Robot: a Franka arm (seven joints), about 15 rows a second.
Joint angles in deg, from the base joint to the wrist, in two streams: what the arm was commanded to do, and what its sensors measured. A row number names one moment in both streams.
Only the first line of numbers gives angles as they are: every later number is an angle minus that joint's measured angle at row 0.
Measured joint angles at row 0:
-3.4, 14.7, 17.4, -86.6, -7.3, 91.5, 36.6
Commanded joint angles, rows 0 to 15:
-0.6, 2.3, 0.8, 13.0, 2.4, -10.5, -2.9
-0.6, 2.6, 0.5, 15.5, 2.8, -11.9, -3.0
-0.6, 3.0, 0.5, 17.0, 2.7, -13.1, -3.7
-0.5, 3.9, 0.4, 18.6, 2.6, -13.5, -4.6
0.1, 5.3, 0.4, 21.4, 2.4, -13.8, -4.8
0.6, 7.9, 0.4, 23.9, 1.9, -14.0, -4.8
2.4, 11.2, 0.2, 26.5, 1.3, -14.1, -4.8
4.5, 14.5, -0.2, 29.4, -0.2, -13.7, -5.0
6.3, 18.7, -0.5, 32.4, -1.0, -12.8, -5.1
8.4, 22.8, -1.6, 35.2, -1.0, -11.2, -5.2
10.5, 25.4, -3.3, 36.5, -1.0, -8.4, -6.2
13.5, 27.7, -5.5, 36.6, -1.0, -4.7, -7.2
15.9, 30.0, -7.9, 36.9, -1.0, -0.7, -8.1
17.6, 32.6, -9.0, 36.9, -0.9, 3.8, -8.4
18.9, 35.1, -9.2, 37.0, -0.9, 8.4, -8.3
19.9, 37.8, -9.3, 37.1, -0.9, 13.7, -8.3
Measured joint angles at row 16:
17.5, 32.3, -8.2, 31.9, -0.2, 8.6, -6.3
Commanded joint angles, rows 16 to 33:
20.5, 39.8, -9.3, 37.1, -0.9, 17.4, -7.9
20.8, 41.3, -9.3, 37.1, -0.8, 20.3, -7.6
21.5, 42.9, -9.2, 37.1, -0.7, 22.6, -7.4
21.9, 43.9, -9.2, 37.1, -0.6, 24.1, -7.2
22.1, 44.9, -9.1, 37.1, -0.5, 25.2, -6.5
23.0, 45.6, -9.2, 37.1, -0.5, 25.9, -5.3
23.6, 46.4, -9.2, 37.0, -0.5, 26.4, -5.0
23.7, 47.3, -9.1, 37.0, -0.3, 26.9, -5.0
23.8, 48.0, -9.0, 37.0, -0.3, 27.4, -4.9
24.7, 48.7, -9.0, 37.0, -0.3, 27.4, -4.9
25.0, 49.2, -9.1, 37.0, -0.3, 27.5, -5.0
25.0, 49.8, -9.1, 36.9, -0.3, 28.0, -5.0
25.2, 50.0, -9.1, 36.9, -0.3, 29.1, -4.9
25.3, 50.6, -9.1, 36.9, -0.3, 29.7, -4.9
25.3, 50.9, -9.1, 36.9, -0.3, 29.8, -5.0
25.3, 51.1, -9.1, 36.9, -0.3, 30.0, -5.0
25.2, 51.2, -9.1, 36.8, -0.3, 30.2, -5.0
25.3, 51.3, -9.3, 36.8, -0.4, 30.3, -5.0
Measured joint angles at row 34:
24.7, 50.2, -8.8, 34.2, -0.2, 30.1, -5.8
